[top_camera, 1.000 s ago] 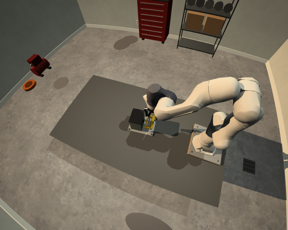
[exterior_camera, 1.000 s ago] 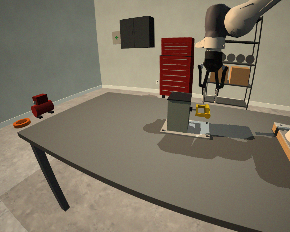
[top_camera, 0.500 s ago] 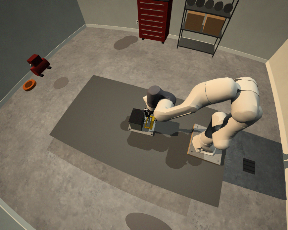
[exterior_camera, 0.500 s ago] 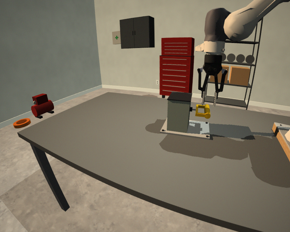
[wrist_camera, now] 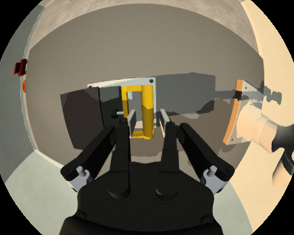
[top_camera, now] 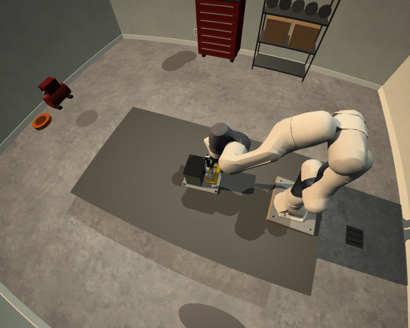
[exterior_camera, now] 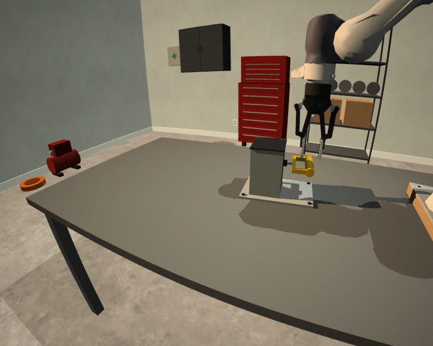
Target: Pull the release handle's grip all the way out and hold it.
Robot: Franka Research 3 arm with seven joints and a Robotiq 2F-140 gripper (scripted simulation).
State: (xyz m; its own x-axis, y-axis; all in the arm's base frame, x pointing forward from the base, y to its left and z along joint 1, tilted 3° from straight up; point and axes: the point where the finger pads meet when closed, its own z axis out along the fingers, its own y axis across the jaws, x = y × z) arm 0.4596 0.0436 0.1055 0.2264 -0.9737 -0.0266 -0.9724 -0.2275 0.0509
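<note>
My gripper is now 160 mm above the baseplate, 90 mm short of it and 20 mm to the right of it.
</note>
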